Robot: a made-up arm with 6 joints.
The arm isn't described. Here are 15 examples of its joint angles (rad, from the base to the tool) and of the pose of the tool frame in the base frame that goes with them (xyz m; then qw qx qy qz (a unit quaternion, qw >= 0)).
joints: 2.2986 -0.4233 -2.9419 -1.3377 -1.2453 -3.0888
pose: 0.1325 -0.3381 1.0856 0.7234 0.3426 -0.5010 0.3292
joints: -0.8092 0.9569 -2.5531 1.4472 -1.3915 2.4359
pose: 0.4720 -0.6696 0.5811 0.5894 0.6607 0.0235 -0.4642
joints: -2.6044 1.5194 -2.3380 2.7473 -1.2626 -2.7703
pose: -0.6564 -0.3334 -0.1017 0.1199 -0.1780 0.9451 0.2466
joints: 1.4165 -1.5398 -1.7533 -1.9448 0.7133 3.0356
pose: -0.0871 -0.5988 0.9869 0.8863 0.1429 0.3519 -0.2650
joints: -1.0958 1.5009 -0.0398 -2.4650 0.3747 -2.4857
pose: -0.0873 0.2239 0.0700 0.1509 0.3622 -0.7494 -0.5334
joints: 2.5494 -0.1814 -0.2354 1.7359 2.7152 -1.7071
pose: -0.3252 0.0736 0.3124 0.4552 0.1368 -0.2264 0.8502
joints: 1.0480 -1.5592 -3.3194 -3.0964 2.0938 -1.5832
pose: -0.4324 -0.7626 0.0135 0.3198 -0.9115 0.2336 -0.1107
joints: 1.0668 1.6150 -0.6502 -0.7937 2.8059 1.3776
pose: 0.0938 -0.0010 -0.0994 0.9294 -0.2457 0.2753 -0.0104
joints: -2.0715 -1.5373 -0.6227 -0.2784 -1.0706 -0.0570
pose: 0.0882 0.0836 0.8397 0.9000 0.0768 0.1006 0.4171
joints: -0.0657 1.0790 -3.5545 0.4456 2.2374 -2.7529
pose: 0.7064 0.0129 0.7938 0.0892 0.0659 0.9787 0.1728
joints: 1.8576 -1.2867 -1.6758 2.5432 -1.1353 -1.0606
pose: 0.1500 -0.2421 0.9315 0.7988 -0.5650 0.1998 0.0524
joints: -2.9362 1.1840 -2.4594 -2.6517 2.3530 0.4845
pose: -0.9311 -0.1284 0.4335 0.2013 -0.2605 -0.1736 -0.9282
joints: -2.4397 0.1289 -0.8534 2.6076 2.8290 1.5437
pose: -0.4024 -0.4162 0.4649 0.9503 -0.1266 0.2000 -0.2024
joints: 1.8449 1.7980 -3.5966 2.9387 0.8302 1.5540
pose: -0.2663 0.9303 0.3953 0.0767 0.1253 -0.2366 -0.9604
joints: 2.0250 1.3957 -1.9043 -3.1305 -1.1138 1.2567
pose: -0.2734 0.5565 -0.1659 0.0168 -0.3542 0.8864 -0.2975
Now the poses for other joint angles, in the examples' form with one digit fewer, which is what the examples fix.
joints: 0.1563 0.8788 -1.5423 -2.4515 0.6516 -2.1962
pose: 0.831 0.132 0.022 0.303 -0.558 0.599 -0.489
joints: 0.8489 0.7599 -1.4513 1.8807 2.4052 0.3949
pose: 0.405 0.655 0.227 0.397 -0.380 -0.069 0.833
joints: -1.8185 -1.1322 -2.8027 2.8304 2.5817 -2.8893
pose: 0.241 0.791 0.664 0.012 0.397 -0.906 0.150
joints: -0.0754 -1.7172 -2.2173 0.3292 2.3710 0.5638
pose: -0.738 0.100 0.647 0.166 -0.716 0.064 -0.675
